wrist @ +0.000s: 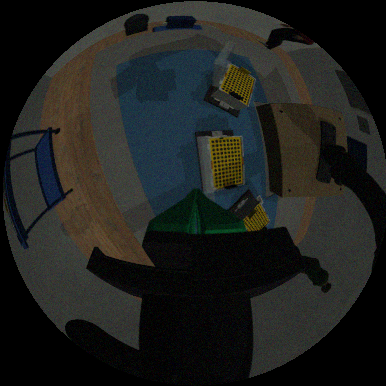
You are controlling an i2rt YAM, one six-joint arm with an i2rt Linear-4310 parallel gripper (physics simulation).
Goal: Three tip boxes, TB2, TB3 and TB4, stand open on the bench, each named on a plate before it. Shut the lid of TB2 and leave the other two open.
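Places are measured from the arm's base along level axes (x ahead, y left, z up), in centimetres.
Pixels of known places: gripper, between the fingertips: [195, 193]; arm's base, origin of its link: [326, 152].
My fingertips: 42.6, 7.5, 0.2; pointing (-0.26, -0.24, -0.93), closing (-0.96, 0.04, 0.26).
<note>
Ahead of a thing's pixels: the offset from my fingertips to its top centre, as dx, dy, dz. "pt": to the spot under its first point. Level surfaces: height alone.
Three tip boxes with yellow hole-patterned racks show in the wrist view. The far box {-15.8, -22.3, -12.1} [237, 85] is open, its pale translucent lid {pt -6.7, -19.9, -4.9} [222, 64] standing up on its left side. The middle box {-11.2, -0.8, -12.1} [227, 162] shows its yellow rack uncovered, with a narrow pale panel along its left side; whether that is its lid seen edge-on I cannot tell. The near box {-23.3, +18.2, -12.1} [257, 218] is partly hidden behind my gripper, and its lid cannot be made out. The name plates cannot be read. My gripper [195, 193] is shut and empty, its green fingertips together just below and left of the middle box in the view.
The boxes stand on a blue mat {dz -19.5} [155, 125] on a bench with a wooden edge [75, 150]. A brown block [297, 150] with a black plate and a dark arm stands right of the boxes. A blue frame [49, 170] is at the left; a dark bin [136, 24] is beyond the bench.
</note>
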